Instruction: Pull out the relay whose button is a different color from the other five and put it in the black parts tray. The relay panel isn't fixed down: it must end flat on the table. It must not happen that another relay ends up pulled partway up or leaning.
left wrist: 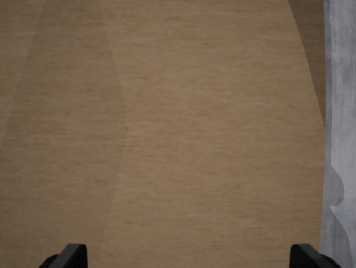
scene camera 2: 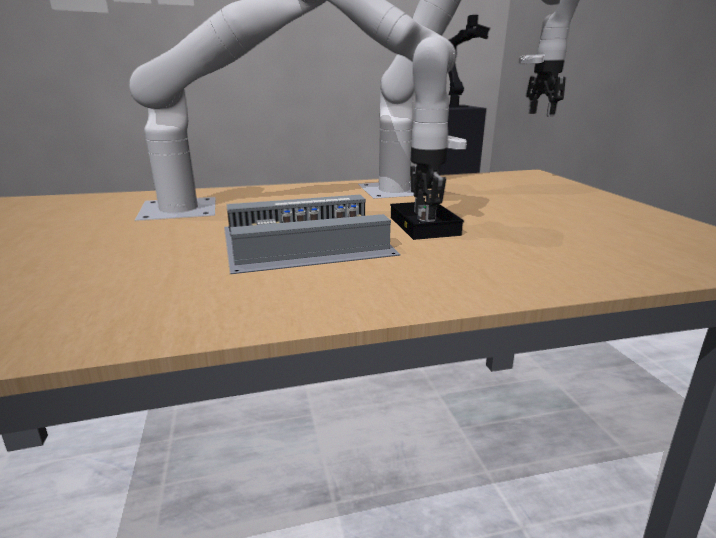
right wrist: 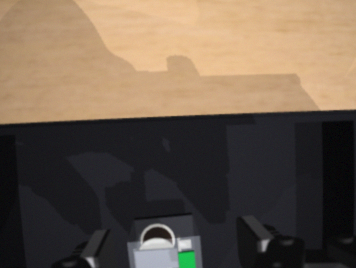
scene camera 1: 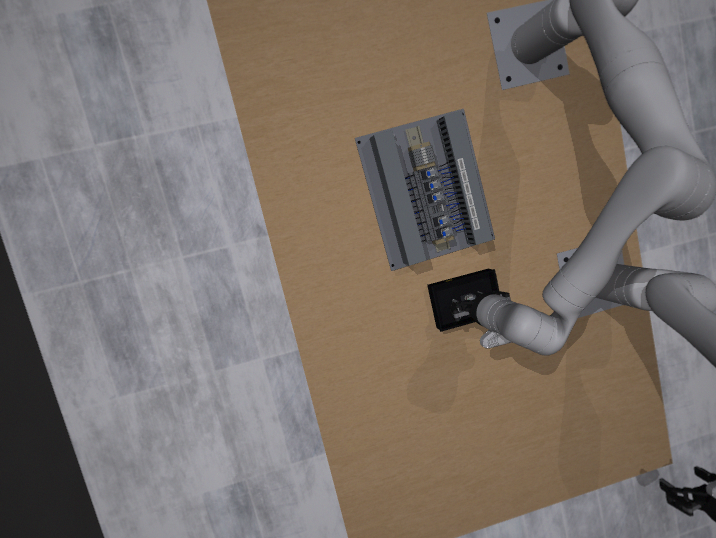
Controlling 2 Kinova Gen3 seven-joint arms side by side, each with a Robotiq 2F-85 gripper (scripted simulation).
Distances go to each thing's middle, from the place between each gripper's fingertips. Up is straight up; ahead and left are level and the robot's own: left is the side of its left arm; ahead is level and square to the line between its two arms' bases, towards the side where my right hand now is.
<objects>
My right gripper (scene camera 2: 424, 217) is now 2 cm above the black parts tray (scene camera 1: 441, 295). The rest, counted from my right hand: relay panel (scene camera 1: 409, 235) (28 cm to the right).
Right now the black parts tray is 30 cm ahead of my left hand (scene camera 2: 541, 114), 53 cm to the right of it and 18 cm below it. From my left hand the other things lie so: relay panel (30 cm ahead, 80 cm to the right, 17 cm below).
</objects>
